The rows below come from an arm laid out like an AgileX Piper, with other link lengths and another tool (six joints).
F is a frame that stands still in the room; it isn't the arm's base.
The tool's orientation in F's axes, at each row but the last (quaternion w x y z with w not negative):
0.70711 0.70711 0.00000 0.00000
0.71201 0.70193 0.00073 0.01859
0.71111 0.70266 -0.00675 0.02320
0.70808 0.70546 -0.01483 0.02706
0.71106 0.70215 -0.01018 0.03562
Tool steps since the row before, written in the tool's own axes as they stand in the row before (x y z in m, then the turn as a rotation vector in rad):
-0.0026 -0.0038 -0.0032 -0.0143 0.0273 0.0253
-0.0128 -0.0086 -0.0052 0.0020 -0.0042 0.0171
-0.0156 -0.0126 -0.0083 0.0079 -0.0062 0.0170
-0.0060 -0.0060 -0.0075 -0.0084 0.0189 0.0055
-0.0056 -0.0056 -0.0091 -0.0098 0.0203 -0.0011
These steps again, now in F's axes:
-0.0026 0.0032 -0.0038 -0.0143 -0.0253 0.0273
-0.0127 0.0047 -0.0090 0.0026 -0.0171 -0.0039
-0.0152 0.0078 -0.0133 0.0085 -0.0169 -0.0056
-0.0058 0.0074 -0.0064 -0.0094 -0.0056 0.0184
-0.0055 0.0088 -0.0061 -0.0111 0.0010 0.0196

